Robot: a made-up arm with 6 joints.
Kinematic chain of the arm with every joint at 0, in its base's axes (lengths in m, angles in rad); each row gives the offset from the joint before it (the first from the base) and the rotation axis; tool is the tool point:
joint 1: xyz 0 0 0.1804 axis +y
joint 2: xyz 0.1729 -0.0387 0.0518 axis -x
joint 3: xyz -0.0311 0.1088 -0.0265 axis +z
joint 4: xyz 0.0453 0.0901 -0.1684 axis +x
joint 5: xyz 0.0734 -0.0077 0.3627 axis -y
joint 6: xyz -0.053 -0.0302 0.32 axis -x
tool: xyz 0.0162 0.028 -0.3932
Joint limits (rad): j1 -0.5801..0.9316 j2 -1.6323..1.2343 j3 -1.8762..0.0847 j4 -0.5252..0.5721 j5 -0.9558..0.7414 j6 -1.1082..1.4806
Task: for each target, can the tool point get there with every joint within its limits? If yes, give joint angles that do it. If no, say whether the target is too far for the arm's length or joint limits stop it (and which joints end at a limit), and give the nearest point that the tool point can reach.
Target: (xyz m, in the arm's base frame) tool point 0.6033 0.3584 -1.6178
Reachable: no: too far | nearest point 0.2589 0.1549 -0.5761 | short by 1.116 m
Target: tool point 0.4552 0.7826 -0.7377
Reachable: no: joint limits stop it (at a limit: joint 1, joint 4, joint 6) | nearest point 0.3079 0.4844 -0.3970 | short by 0.476 m
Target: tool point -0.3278 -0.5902 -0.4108
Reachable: no: joint limits stop it (at a limit: joint 1, joint 4, joint 6) | nearest point -0.1465 -0.3744 -0.2167 | short by 0.342 m
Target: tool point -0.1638 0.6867 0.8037
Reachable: no: joint limits stop it (at a limit: joint 1, joint 3, joint 4, joint 6) | nearest point -0.1063 0.5677 0.7317 | short by 0.150 m
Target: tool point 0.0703 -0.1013 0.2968
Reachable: yes | joints -0.4416 -0.8957 -1.5276 0.2459 0.5798 0.1209
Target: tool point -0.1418 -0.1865 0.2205
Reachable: yes | joints 0.0411 -0.3156 -1.0141 0.4361 0.3533 0.8997
